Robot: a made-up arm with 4 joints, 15 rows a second.
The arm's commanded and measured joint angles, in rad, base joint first. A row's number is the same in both.
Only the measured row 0 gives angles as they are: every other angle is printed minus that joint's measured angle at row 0.
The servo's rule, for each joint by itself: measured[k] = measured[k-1] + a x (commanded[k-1-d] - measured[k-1]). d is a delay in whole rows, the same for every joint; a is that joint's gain. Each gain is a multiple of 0.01, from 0.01 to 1. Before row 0 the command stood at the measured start. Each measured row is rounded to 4 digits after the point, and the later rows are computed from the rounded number. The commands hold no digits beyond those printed.
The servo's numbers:
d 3
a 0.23 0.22 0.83 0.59
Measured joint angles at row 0:
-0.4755 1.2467 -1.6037 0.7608
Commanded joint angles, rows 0 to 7:
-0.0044 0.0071 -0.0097 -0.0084
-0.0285 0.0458 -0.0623 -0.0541
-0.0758 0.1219 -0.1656 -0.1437
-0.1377 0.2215 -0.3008 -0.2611
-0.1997 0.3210 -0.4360 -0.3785
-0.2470 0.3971 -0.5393 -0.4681
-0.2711 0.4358 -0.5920 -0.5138
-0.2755 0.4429 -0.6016 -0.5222
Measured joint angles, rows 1 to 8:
0.0000 0.0000 0.0000 0.0000
0.0000 0.0000 0.0000 0.0000
0.0000 0.0000 0.0000 0.0000
-0.0010 0.0016 -0.0081 -0.0050
-0.0073 0.0113 -0.0531 -0.0340
-0.0231 0.0356 -0.1465 -0.0987
-0.0495 0.0765 -0.2746 -0.1945
-0.0840 0.1303 -0.4086 -0.3031

